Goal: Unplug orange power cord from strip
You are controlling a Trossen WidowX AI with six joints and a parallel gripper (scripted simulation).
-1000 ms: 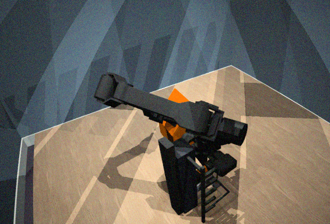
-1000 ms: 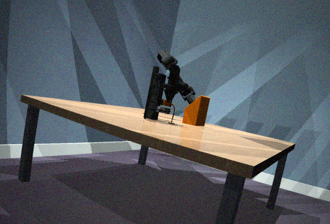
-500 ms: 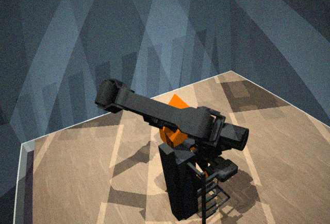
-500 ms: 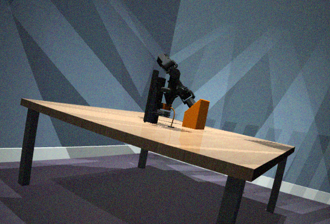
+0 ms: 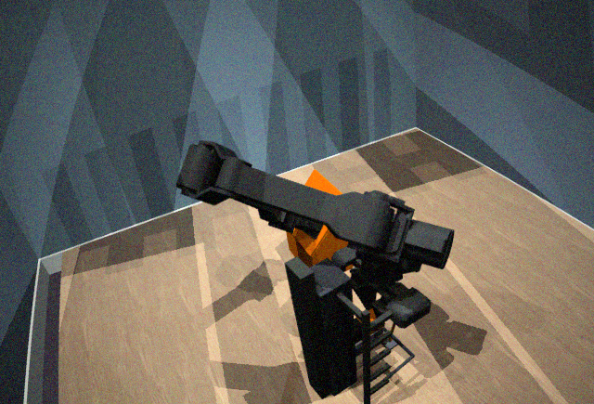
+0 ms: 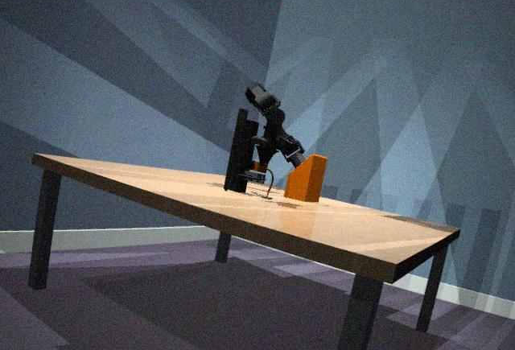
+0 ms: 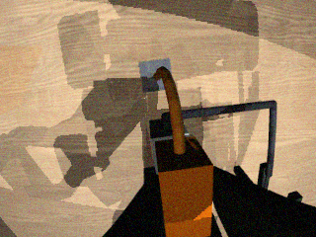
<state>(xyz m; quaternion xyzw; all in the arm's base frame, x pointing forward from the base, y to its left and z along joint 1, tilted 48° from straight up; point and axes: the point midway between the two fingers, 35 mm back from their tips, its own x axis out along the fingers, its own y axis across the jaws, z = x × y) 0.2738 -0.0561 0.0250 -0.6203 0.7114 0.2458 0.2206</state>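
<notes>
My gripper tip is now 30 mm to the left of the orange plug.
</notes>
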